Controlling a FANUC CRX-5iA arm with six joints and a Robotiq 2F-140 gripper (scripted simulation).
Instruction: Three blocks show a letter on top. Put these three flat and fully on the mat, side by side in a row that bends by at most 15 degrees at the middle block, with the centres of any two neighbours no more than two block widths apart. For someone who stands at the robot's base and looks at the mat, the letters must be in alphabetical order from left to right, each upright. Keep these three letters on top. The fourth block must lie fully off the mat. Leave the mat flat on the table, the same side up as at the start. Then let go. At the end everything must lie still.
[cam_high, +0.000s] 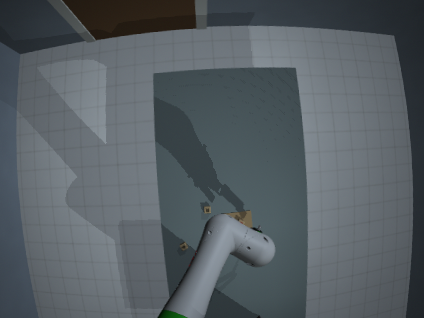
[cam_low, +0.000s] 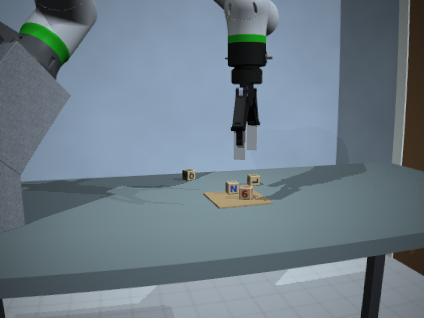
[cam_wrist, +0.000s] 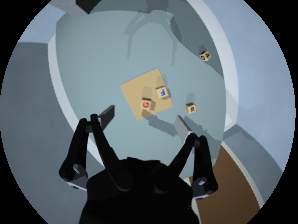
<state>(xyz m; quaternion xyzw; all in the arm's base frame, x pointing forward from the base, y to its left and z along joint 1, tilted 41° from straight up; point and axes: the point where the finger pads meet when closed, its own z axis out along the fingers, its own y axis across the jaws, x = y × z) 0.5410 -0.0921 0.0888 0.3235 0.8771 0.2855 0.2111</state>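
The tan mat is 120 mm below my hand, 20 mm behind it and 10 mm to the left of it.
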